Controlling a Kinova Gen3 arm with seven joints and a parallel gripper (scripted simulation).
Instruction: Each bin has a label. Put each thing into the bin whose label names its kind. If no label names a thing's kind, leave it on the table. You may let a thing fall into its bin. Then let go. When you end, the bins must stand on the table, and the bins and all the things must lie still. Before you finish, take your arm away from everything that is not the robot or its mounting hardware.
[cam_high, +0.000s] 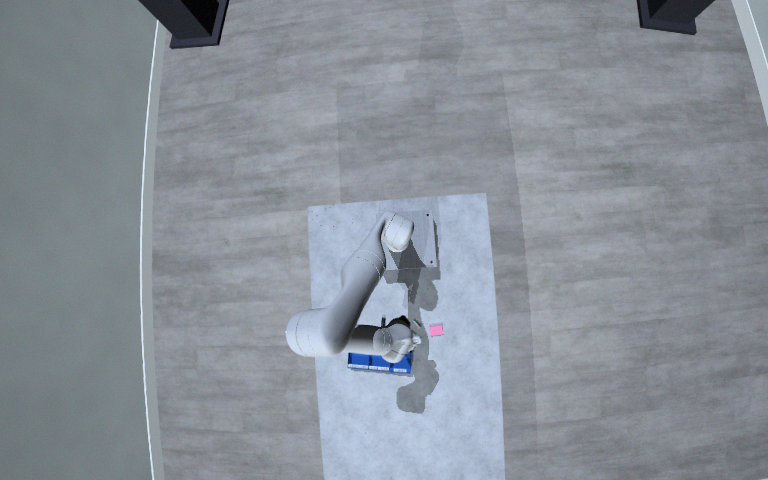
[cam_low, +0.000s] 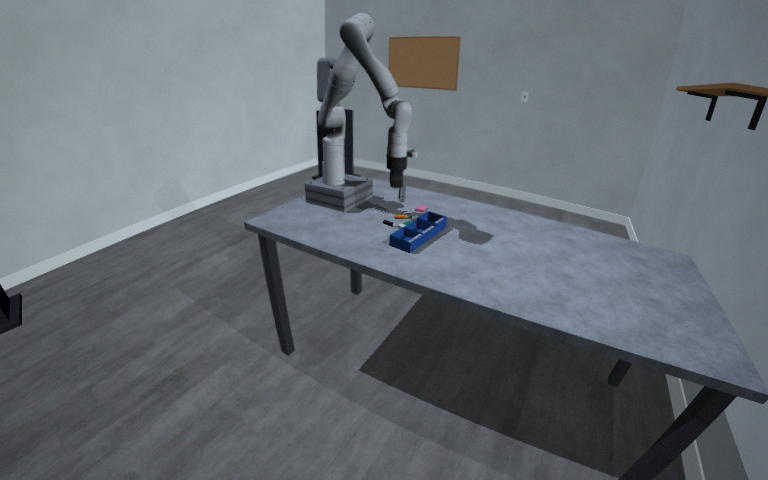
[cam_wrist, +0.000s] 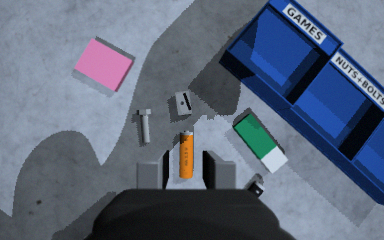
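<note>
My hand is 90 mm above the orange battery. Also, from my hand: grey block (40 mm ahead, 40 mm to the left, 90 mm below); black battery (10 mm ahead, 80 mm to the right, 90 mm below); grey rod (60 mm to the left, 90 mm below).
</note>
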